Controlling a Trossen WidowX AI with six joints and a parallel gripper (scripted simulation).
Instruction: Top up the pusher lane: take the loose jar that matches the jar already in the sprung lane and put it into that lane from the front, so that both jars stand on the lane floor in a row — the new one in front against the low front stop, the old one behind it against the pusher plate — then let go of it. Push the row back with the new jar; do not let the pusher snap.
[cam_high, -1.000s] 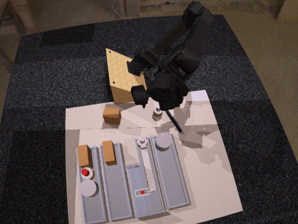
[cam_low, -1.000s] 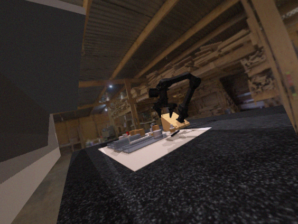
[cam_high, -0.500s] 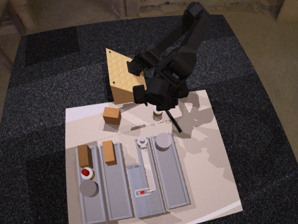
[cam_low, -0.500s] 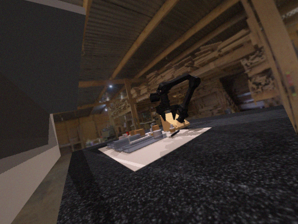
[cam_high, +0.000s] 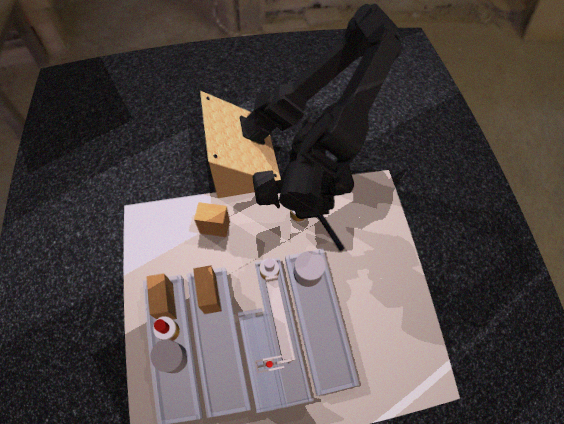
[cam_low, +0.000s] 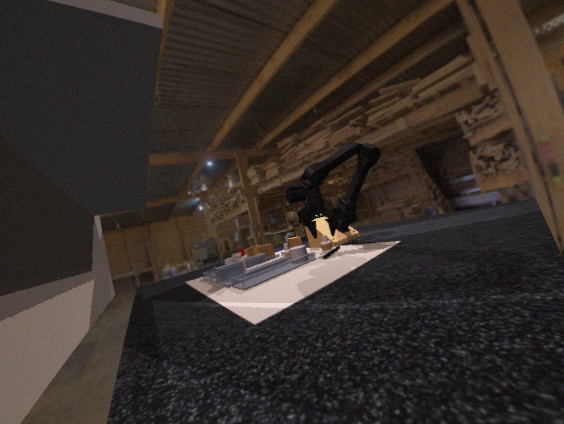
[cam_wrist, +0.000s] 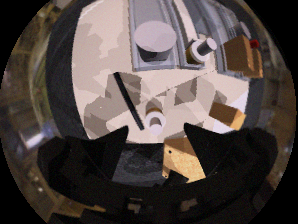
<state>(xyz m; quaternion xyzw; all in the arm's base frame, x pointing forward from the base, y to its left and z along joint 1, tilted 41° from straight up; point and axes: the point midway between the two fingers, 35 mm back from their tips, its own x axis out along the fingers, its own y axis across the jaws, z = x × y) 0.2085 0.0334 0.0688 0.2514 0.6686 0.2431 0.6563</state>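
My gripper tip is now 5 cm to the right of the black stick, 5 cm above it and 3 cm short of it. Round my gripper tip: tan cube (19 cm to the right, 2 cm below); then sprung lane (27 cm ahead, 11 cm to the right, 4 cm below); then red dot (31 cm ahead, 12 cm to the right, 1 cm above).
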